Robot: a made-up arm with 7 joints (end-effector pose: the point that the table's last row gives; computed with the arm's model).
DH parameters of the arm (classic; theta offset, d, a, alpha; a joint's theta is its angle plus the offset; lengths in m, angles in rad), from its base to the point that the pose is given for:
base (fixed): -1.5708 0 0.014 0
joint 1: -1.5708 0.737 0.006 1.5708
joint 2: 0 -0.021 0.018 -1.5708
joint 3: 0 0.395 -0.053 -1.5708
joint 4: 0 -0.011 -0.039 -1.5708
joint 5: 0 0.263 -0.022 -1.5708
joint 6: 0 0.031 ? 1.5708
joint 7: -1.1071 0 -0.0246 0
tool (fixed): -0.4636 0.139 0 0
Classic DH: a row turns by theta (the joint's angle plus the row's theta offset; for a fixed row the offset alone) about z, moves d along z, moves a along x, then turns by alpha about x.
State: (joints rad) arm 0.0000 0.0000 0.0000 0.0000 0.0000 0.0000 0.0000
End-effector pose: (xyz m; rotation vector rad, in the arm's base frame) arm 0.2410 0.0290 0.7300 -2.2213 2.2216 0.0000
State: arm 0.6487 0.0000 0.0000 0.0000 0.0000 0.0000 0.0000
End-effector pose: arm 0.1661 0.1659 0.7300 -2.8135 1.3978 0.0000
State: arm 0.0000 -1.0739 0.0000 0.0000 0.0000 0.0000 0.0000
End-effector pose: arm 0.1179 0.0290 0.9508 -1.5650 1.5651 -0.9316
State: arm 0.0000 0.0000 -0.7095 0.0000 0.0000 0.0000 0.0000
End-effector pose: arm 0.2187 -0.1591 0.7300 -1.3113 2.8548 0.0000
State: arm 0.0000 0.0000 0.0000 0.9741 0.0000 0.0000 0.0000
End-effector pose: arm 0.4807 0.0290 1.0815 -1.6335 1.6337 -0.8651
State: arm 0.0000 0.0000 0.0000 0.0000 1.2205 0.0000 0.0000
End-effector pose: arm 0.1772 -0.1683 0.7300 -0.5473 3.0936 0.0000
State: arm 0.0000 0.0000 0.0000 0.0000 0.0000 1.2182 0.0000
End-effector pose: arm 0.0117 0.0290 0.6793 1.4639 -1.4641 -1.0212
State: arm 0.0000 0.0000 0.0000 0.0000 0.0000 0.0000 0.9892
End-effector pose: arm 0.2544 0.0099 0.7300 -0.9006 3.0097 0.0000
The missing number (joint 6, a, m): -0.14
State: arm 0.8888 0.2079 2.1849 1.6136 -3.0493 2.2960 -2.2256
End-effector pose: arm -0.2176 0.1034 1.3593 0.9614 0.6212 2.1200
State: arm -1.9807 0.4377 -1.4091 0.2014 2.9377 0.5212 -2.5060
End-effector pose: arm -0.1253 0.0818 0.7071 -2.1439 -1.2514 0.3686
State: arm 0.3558 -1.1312 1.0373 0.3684 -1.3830 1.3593 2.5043
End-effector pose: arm 0.0117 0.1364 0.8772 -0.3404 0.9696 -1.4148
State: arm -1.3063 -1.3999 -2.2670 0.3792 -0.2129 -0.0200 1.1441
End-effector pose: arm -0.4066 0.0273 0.5434 1.9816 -0.0279 -0.0720
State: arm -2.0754 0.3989 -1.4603 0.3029 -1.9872 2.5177 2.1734
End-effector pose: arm -0.1949 0.1727 0.9785 -0.1715 -0.0319 -0.8643
